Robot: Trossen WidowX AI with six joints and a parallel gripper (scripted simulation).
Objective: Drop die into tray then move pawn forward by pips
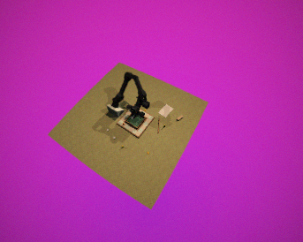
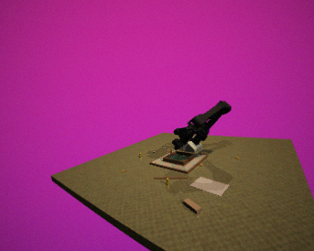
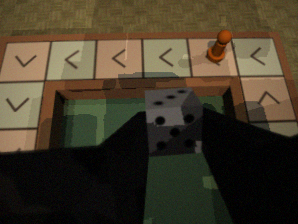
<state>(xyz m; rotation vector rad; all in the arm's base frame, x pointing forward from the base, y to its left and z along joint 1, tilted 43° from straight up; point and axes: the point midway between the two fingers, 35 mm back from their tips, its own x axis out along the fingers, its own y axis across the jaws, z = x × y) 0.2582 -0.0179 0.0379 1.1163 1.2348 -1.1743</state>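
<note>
The orange pawn lies 6 cm behind my gripper tip, 9 cm to the right of it and 5 cm below it. Also, from my gripper tip: green dice tray: 1 cm ahead, 3 cm to the left, 7 cm below; white die: right at my gripper tip; thin stick: 24 cm ahead, 12 cm to the left, 8 cm below.
</note>
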